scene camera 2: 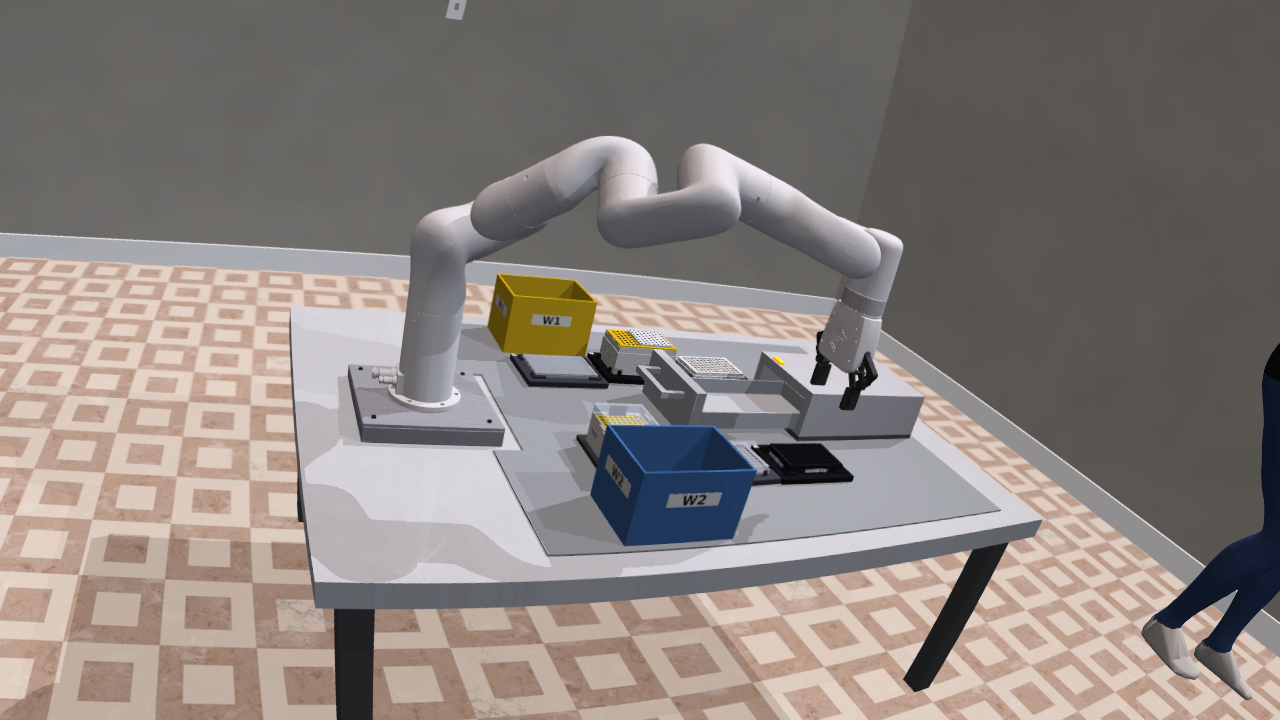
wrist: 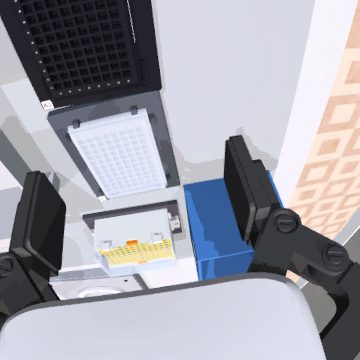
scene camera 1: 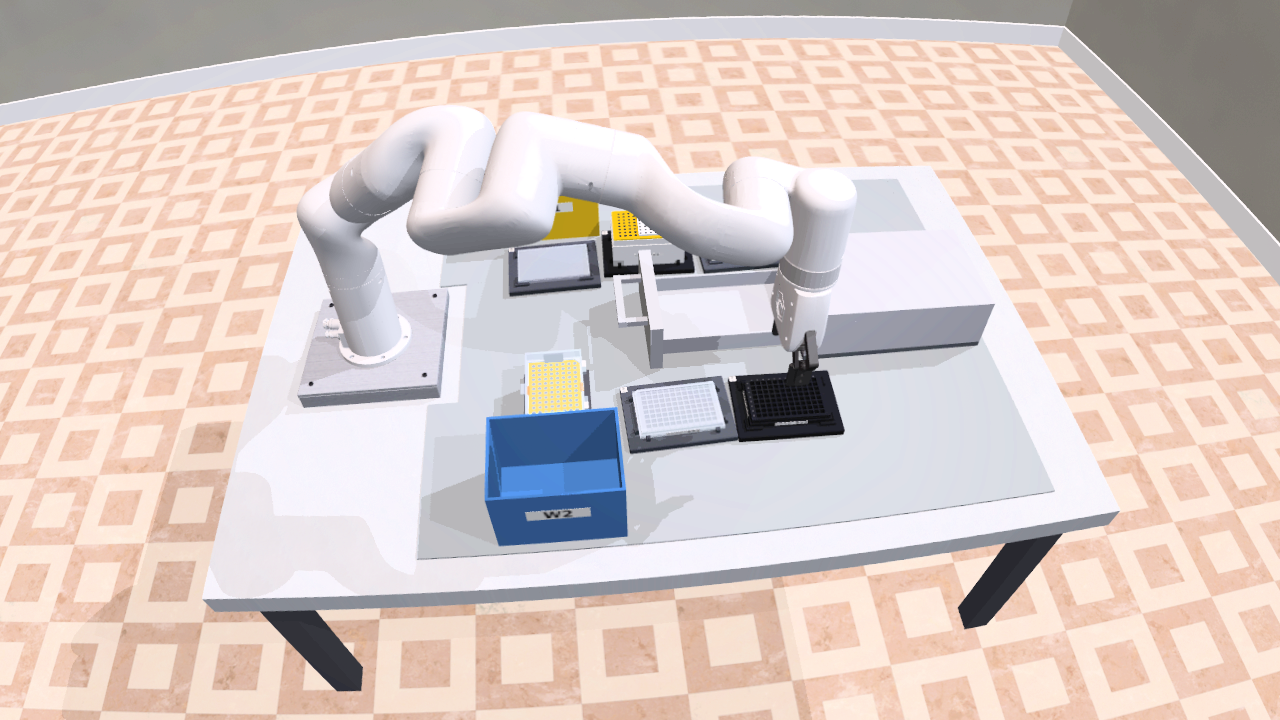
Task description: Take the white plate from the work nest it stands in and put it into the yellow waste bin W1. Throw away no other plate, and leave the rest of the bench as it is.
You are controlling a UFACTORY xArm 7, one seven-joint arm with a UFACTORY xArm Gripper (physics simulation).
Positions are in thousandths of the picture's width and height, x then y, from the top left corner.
Scene:
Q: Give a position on a black plate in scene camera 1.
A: At 601, 558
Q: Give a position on a black plate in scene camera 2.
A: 628, 635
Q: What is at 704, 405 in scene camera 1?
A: A grey drawer unit.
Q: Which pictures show the yellow-and-white tip box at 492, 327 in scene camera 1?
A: Scene camera 2 and scene camera 1 only.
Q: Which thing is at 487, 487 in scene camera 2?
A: A yellow-and-white tip box.

